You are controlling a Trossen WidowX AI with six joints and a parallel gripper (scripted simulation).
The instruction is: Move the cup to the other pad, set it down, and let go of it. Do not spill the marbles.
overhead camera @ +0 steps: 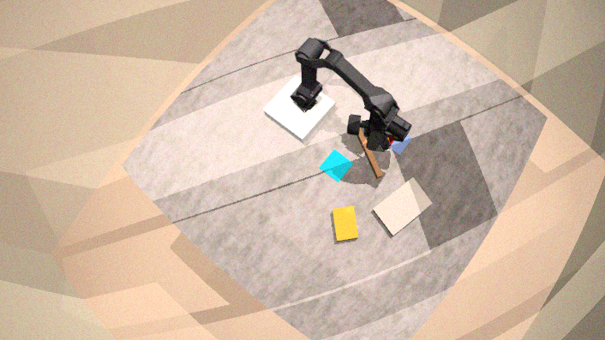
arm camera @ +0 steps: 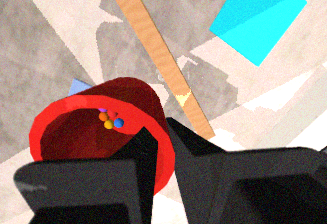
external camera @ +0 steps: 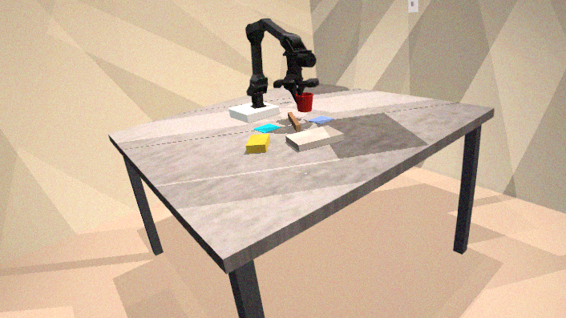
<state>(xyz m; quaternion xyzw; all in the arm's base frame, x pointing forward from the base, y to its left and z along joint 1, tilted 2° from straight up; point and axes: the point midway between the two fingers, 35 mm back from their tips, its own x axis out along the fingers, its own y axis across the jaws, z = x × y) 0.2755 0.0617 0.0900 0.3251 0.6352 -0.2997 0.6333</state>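
The cyan pad lies 40 mm behind my gripper tip, 140 mm to the right of it and 100 mm below it. Round my gripper tip: wooden stick 30 mm to the right, 80 mm below; then red cup 20 mm ahead, 20 mm to the left; then light blue pad 40 mm ahead, 80 mm to the left, 100 mm below.
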